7 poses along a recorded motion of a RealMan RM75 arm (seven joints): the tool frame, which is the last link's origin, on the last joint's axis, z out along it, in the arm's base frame.
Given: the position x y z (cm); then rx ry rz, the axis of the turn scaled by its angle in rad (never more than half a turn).
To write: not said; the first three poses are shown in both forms.
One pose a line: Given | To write
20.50 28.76 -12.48 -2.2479 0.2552 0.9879 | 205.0 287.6 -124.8 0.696 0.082 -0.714 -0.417 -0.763 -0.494
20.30 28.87 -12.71 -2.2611 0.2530 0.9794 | 203.0 288.7 -127.1 0.702 0.077 -0.708 -0.410 -0.769 -0.491
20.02 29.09 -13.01 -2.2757 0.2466 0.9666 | 200.2 290.9 -130.1 0.711 0.075 -0.699 -0.400 -0.774 -0.490
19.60 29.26 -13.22 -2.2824 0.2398 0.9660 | 196.0 292.6 -132.2 0.713 0.077 -0.697 -0.394 -0.778 -0.489
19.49 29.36 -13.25 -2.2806 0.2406 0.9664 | 194.9 293.6 -132.5 0.713 0.077 -0.697 -0.395 -0.777 -0.489
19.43 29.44 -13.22 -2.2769 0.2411 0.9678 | 194.3 294.4 -132.2 0.711 0.078 -0.698 -0.397 -0.776 -0.491
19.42 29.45 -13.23 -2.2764 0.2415 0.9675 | 194.2 294.5 -132.3 0.711 0.078 -0.698 -0.397 -0.775 -0.491
